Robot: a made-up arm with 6 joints. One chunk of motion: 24 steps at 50 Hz.
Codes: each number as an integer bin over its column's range. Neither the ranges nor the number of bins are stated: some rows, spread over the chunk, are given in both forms.
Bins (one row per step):
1: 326 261 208 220 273 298
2: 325 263 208 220 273 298
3: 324 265 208 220 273 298
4: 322 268 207 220 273 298
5: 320 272 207 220 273 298
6: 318 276 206 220 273 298
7: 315 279 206 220 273 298
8: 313 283 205 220 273 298
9: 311 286 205 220 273 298
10: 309 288 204 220 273 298
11: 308 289 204 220 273 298
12: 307 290 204 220 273 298
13: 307 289 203 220 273 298
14: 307 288 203 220 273 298
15: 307 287 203 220 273 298
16: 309 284 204 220 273 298
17: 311 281 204 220 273 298
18: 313 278 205 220 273 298
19: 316 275 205 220 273 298
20: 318 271 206 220 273 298
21: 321 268 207 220 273 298
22: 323 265 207 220 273 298
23: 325 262 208 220 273 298
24: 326 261 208 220 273 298
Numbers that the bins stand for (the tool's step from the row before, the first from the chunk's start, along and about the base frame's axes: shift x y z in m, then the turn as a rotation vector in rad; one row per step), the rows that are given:
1: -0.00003 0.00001 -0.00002 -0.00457 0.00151 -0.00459
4: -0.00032 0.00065 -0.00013 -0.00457 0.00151 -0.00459
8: -0.00095 0.00203 -0.00034 -0.00457 0.00151 -0.00459
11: -0.00130 0.00258 -0.00044 -0.00457 0.00151 -0.00459
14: -0.00137 0.00249 -0.00055 -0.00457 0.00151 -0.00459
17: -0.00109 0.00185 -0.00044 -0.00457 0.00151 -0.00459
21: -0.00039 0.00065 -0.00013 -0.00457 0.00151 -0.00459
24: -0.00003 0.00001 -0.00002 -0.00457 0.00151 -0.00459
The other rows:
2: -0.00010 0.00019 -0.00002 -0.00457 0.00151 -0.00459
3: -0.00017 0.00037 -0.00002 -0.00457 0.00151 -0.00459
5: -0.00046 0.00102 -0.00013 -0.00457 0.00151 -0.00459
6: -0.00060 0.00139 -0.00023 -0.00457 0.00151 -0.00459
7: -0.00081 0.00166 -0.00023 -0.00457 0.00151 -0.00459
9: -0.00109 0.00231 -0.00034 -0.00457 0.00151 -0.00459
10: -0.00123 0.00249 -0.00044 -0.00457 0.00151 -0.00459
12: -0.00137 0.00267 -0.00044 -0.00457 0.00151 -0.00459
13: -0.00137 0.00258 -0.00055 -0.00457 0.00151 -0.00459
15: -0.00137 0.00240 -0.00055 -0.00457 0.00151 -0.00459
16: -0.00123 0.00212 -0.00044 -0.00457 0.00151 -0.00459
18: -0.00095 0.00157 -0.00034 -0.00457 0.00151 -0.00459
19: -0.00074 0.00129 -0.00034 -0.00457 0.00151 -0.00459
20: -0.00060 0.00093 -0.00023 -0.00457 0.00151 -0.00459
22: -0.00024 0.00037 -0.00013 -0.00457 0.00151 -0.00459
23: -0.00010 0.00010 -0.00002 -0.00457 0.00151 -0.00459

